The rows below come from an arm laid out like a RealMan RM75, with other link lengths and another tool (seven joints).
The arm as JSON. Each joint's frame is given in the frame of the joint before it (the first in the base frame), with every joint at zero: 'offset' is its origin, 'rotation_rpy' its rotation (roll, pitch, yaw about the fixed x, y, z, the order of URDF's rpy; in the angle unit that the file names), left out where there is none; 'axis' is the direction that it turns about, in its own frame. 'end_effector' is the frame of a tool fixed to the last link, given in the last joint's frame.
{
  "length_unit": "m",
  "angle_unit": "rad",
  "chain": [
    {
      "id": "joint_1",
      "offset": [
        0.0,
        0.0,
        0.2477
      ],
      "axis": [
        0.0,
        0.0,
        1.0
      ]
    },
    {
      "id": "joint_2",
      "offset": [
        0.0,
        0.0,
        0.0
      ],
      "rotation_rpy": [
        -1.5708,
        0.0,
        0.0
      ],
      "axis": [
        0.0,
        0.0,
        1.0
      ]
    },
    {
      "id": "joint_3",
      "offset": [
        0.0,
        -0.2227,
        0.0
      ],
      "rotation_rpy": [
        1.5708,
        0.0,
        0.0
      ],
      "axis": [
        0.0,
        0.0,
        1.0
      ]
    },
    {
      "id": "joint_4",
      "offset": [
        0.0,
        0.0,
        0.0
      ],
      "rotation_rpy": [
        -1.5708,
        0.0,
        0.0
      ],
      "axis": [
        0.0,
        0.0,
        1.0
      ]
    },
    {
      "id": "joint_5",
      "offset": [
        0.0,
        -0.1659,
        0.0
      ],
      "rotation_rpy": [
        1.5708,
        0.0,
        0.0
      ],
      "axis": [
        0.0,
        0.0,
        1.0
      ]
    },
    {
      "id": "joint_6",
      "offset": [
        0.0,
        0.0,
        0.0
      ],
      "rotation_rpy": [
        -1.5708,
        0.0,
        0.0
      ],
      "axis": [
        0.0,
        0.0,
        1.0
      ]
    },
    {
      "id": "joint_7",
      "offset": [
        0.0,
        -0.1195,
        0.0
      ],
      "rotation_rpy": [
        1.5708,
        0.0,
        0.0
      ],
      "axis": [
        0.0,
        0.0,
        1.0
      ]
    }
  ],
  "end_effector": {
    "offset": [
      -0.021,
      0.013,
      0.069
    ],
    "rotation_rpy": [
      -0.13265,
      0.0,
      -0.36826
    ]
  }
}
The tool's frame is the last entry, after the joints.
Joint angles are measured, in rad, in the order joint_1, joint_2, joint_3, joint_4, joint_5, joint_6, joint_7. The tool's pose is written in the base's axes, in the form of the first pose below.
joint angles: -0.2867, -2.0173, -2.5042, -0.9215, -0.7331, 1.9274, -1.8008
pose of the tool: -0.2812, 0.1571, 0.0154, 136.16, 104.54, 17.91
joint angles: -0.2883, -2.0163, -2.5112, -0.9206, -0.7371, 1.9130, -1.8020
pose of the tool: -0.2824, 0.1606, 0.0158, 136.87, 105.23, 18.68
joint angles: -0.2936, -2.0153, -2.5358, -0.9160, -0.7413, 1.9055, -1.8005
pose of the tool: -0.2822, 0.1651, 0.0172, 137.40, 105.93, 20.74
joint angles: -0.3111, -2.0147, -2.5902, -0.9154, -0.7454, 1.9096, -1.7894
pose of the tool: -0.2792, 0.1741, 0.0212, 138.81, 105.69, 24.70
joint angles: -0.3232, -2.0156, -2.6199, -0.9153, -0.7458, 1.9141, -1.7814
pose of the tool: -0.2769, 0.1790, 0.0232, 139.61, 105.13, 26.77
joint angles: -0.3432, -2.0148, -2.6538, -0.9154, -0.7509, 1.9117, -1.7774
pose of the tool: -0.2736, 0.1880, 0.0261, 140.97, 104.52, 29.47
